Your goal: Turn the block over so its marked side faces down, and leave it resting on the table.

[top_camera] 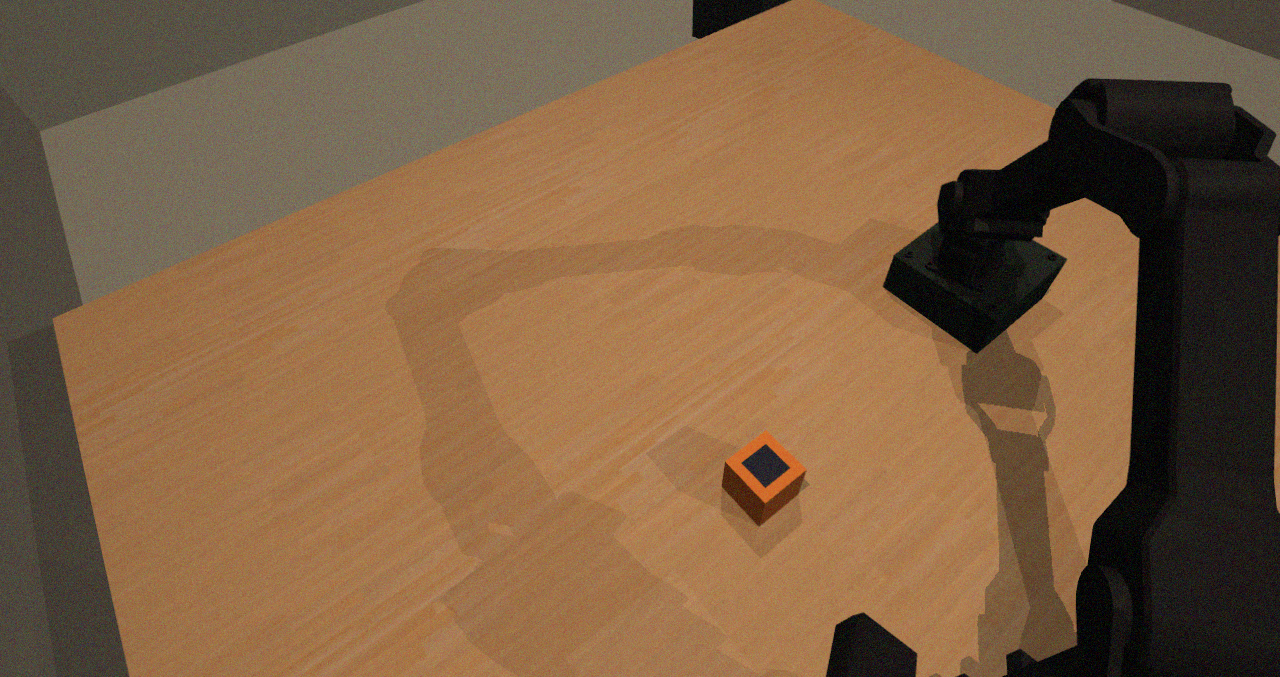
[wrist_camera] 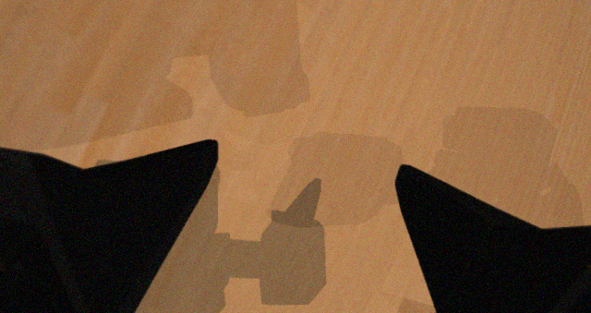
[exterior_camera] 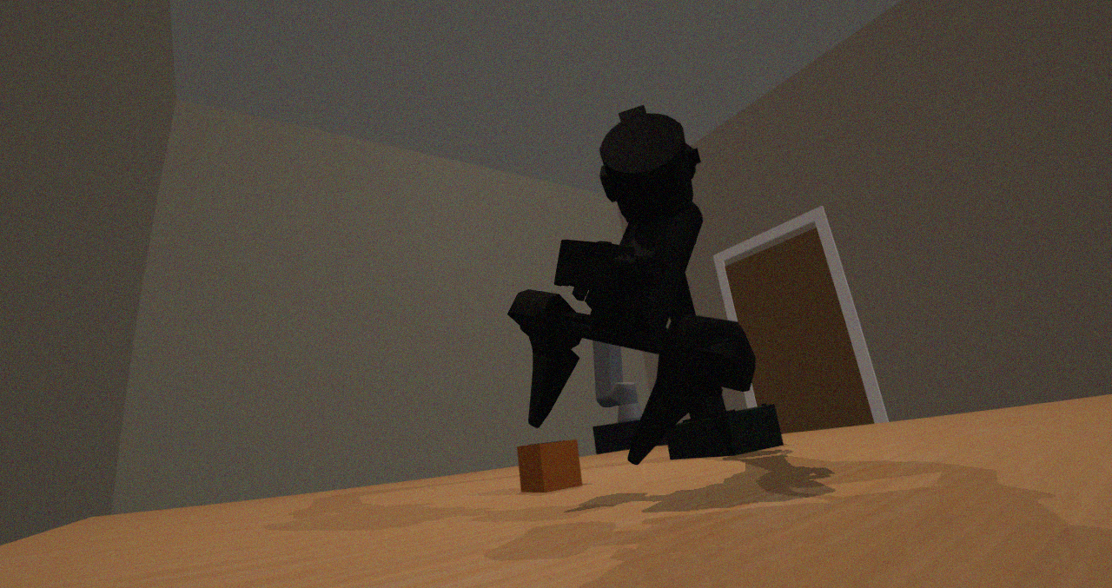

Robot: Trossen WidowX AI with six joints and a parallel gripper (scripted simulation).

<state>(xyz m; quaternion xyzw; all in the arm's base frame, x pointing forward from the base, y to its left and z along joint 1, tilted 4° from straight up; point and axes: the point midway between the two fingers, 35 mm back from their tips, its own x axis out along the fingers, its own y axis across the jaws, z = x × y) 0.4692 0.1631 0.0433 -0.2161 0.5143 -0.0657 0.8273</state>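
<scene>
Now: gripper tip 18 cm to the left of the block, 15 cm past it and 1 cm above it.
</scene>
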